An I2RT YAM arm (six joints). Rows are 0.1 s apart.
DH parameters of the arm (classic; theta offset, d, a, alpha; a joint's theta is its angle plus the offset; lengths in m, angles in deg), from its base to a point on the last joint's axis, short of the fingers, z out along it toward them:
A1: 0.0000 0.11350 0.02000 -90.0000
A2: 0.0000 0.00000 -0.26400 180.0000
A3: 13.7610 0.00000 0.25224 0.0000
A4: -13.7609 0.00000 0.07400 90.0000
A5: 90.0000 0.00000 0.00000 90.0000
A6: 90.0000 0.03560 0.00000 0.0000
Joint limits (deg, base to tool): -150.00..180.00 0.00..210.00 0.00..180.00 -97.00..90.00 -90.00..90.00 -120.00..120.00
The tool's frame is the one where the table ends.
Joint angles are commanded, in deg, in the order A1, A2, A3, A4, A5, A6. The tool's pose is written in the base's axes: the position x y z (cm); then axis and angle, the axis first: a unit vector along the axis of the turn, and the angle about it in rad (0 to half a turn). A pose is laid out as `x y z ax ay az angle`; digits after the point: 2 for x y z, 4 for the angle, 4 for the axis.
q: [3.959, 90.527, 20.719, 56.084, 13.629, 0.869]
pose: 26.87 1.02 14.25 0.0663 0.9941 -0.0856 1.8128
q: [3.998, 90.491, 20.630, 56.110, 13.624, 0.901]
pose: 26.84 1.04 14.23 0.0662 0.9942 -0.0851 1.8132
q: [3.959, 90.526, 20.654, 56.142, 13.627, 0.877]
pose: 26.85 1.02 14.23 0.0663 0.9941 -0.0856 1.8129
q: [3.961, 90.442, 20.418, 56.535, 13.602, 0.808]
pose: 26.77 1.01 14.24 0.0660 0.9941 -0.0857 1.8088
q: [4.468, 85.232, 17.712, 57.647, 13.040, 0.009]
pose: 25.41 1.18 15.45 0.0567 0.9951 -0.0807 1.7464
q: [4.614, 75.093, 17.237, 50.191, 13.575, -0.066]
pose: 24.08 1.10 17.86 0.0626 0.9945 -0.0835 1.7088
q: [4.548, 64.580, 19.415, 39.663, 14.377, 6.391]
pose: 22.99 0.94 21.01 0.1297 0.9908 -0.0387 1.6655
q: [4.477, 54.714, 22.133, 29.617, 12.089, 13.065]
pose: 21.48 0.93 24.20 0.1741 0.9839 0.0399 1.6231
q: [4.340, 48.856, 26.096, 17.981, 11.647, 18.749]
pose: 20.39 0.83 26.38 0.2168 0.9726 0.0835 1.6601
